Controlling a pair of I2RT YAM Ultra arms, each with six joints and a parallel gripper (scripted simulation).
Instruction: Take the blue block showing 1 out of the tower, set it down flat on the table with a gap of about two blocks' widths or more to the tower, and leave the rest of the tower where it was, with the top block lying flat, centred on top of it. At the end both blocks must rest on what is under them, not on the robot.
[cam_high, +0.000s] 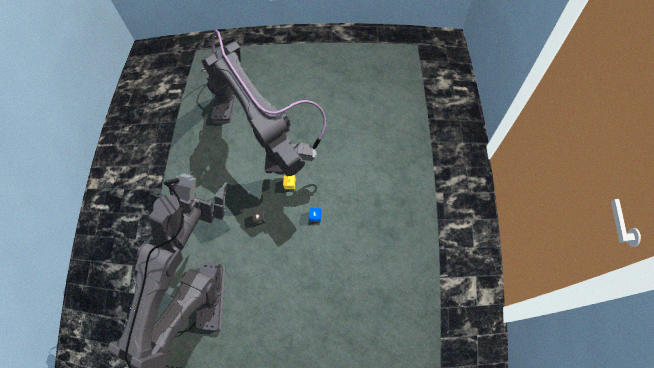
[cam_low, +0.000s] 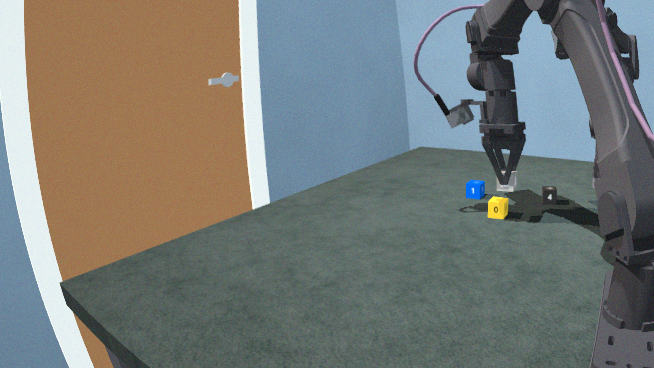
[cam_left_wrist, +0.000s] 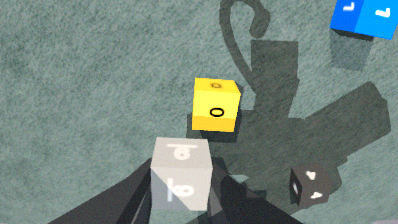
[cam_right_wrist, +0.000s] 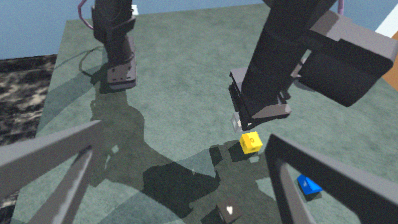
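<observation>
My left hand is 20 mm short of the yellow block marked 0, 20 mm to the left of it and 60 mm above it. The rest, counted from my left hand: blue block showing 1: 90 mm ahead, 130 mm to the right, 60 mm below; white block: right at my left hand; small dark block showing 4: 80 mm behind, 130 mm to the right, 60 mm below.
</observation>
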